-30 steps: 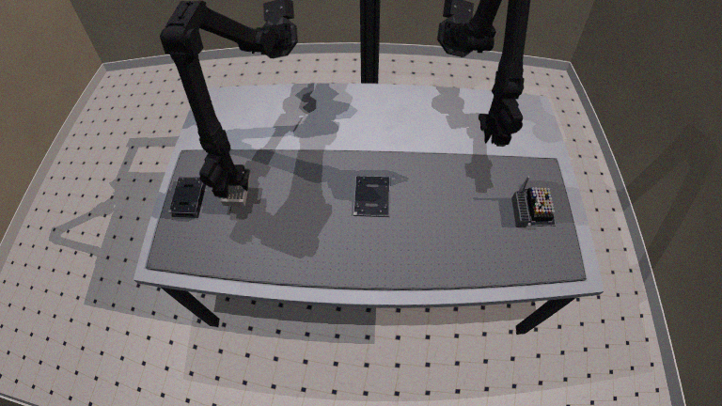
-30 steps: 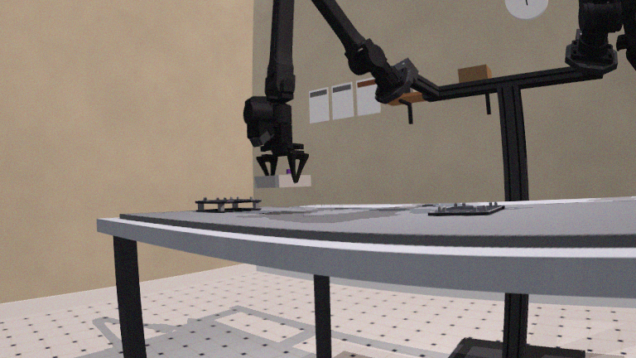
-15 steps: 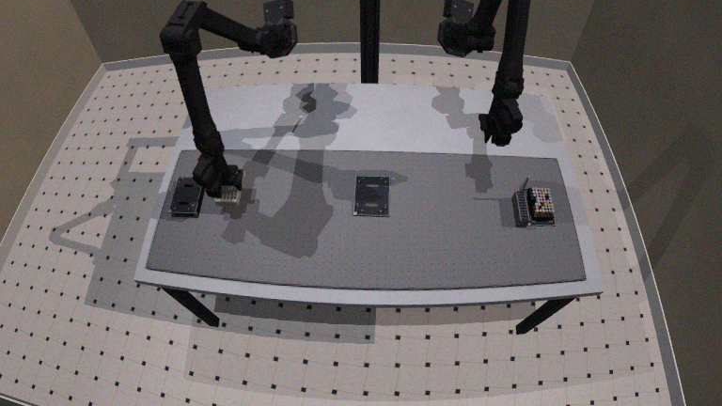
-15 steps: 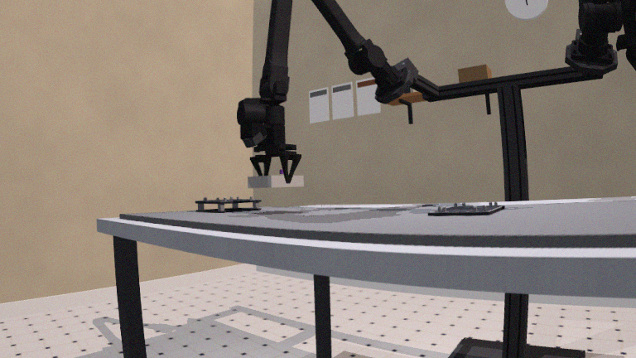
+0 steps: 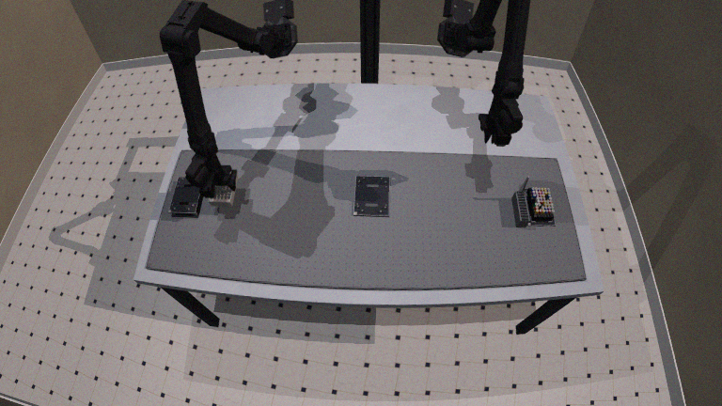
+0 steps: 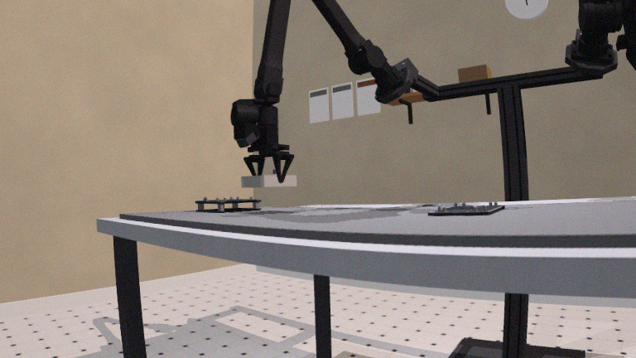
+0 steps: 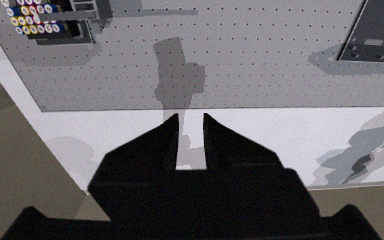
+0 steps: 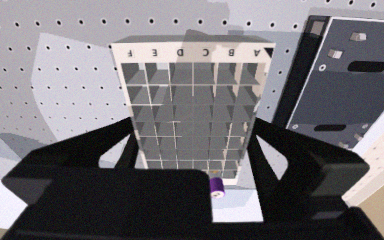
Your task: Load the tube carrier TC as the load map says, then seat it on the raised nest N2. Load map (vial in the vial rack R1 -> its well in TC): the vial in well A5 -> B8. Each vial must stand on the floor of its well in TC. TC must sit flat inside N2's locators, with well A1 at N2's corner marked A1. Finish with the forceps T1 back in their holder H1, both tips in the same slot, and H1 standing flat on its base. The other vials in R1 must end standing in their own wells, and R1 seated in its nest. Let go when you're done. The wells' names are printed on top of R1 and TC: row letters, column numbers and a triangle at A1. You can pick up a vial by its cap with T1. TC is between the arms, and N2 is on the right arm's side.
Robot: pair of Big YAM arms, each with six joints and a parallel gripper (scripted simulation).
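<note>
My right gripper is now 1 cm past the raised nest n2, 18 cm to the left of it and 6 cm above it. Round my right hand: holder h1 (7 cm ahead, 106 cm to the left, 7 cm below); then tube carrier TC (right at my right hand).
</note>
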